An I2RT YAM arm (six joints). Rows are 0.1 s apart.
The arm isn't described. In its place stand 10 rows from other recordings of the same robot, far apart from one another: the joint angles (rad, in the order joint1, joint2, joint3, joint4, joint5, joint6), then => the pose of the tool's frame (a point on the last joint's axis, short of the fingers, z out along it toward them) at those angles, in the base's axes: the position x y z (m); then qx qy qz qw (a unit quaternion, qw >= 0).
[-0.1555, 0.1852, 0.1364, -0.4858, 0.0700, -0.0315] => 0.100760, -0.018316, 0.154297, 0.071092, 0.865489, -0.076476, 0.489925
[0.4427, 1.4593, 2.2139, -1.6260, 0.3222, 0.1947] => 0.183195, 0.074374, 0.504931, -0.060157, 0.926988, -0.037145, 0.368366
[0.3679, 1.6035, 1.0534, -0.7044, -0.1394, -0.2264] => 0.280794, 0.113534, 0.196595, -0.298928, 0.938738, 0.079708, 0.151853
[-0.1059, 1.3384, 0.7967, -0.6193, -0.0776, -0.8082] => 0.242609, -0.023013, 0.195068, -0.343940, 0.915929, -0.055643, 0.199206
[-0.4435, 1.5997, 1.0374, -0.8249, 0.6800, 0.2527] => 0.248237, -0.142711, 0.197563, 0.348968, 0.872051, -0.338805, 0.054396
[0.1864, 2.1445, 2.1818, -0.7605, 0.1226, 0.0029] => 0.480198, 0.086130, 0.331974, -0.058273, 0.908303, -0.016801, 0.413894
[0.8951, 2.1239, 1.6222, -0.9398, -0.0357, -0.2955] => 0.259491, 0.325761, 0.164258, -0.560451, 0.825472, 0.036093, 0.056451
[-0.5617, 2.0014, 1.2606, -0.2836, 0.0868, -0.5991] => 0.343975, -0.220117, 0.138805, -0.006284, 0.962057, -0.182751, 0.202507
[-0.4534, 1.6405, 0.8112, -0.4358, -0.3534, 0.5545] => 0.257492, -0.111758, 0.134286, 0.446391, 0.864920, 0.181084, 0.140913
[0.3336, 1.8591, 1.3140, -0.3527, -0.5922, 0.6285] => 0.371633, 0.149822, 0.209915, 0.037342, 0.907197, 0.390300, 0.152530
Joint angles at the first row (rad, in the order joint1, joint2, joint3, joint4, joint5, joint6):
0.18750 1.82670 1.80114 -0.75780 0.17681 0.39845
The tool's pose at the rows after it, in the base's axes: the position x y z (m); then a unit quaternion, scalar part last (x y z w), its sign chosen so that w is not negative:
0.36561, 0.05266, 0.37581, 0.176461, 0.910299, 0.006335, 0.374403
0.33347, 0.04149, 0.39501, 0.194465, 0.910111, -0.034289, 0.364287
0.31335, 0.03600, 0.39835, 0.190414, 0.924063, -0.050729, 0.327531
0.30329, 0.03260, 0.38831, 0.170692, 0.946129, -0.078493, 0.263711
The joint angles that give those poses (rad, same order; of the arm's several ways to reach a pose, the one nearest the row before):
0.16536 1.71300 1.80110 -0.92067 0.23365 0.45758
0.15583 1.62987 1.80117 -1.04736 0.30728 0.46483
0.14857 1.59323 1.80114 -1.16713 0.30765 0.45719
0.14247 1.59857 1.79656 -1.29644 0.30803 0.42476

